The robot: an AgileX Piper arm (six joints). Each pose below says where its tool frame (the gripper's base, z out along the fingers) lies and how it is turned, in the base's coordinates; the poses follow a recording.
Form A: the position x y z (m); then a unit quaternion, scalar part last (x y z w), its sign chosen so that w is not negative.
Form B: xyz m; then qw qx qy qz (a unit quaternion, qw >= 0). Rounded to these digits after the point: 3 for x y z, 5 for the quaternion.
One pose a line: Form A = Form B
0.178 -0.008 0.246 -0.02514 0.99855 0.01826 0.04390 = 0.178 -0.008 0.246 0.04390 -0.02514 0.99855 0.01826
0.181 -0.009 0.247 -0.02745 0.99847 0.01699 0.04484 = 0.181 -0.009 0.247 0.04484 -0.02745 0.99847 0.01699
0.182 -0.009 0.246 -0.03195 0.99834 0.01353 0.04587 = 0.182 -0.009 0.246 0.04587 -0.03195 0.99834 0.01353
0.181 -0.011 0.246 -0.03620 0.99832 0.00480 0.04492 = 0.181 -0.011 0.246 0.04492 -0.03620 0.99832 0.00480
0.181 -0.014 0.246 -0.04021 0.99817 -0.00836 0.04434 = 0.181 -0.014 0.246 0.04434 -0.04021 0.99817 -0.00836
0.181 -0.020 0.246 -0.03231 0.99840 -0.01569 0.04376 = 0.181 -0.020 0.246 0.04376 -0.03231 0.99840 -0.01569
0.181 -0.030 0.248 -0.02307 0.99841 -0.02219 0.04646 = 0.181 -0.030 0.248 0.04646 -0.02307 0.99841 -0.02219
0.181 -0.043 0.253 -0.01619 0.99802 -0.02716 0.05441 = 0.181 -0.043 0.253 0.05441 -0.01619 0.99802 -0.02716
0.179 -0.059 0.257 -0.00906 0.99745 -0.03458 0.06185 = 0.179 -0.059 0.257 0.06185 -0.00906 0.99745 -0.03458
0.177 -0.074 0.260 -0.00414 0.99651 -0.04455 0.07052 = 0.177 -0.074 0.260 0.07052 -0.00414 0.99651 -0.04455
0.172 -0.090 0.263 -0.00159 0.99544 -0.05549 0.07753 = 0.172 -0.090 0.263 0.07753 -0.00159 0.99544 -0.05549
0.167 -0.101 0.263 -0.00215 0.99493 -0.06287 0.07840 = 0.167 -0.101 0.263 0.07840 -0.00215 0.99493 -0.06287
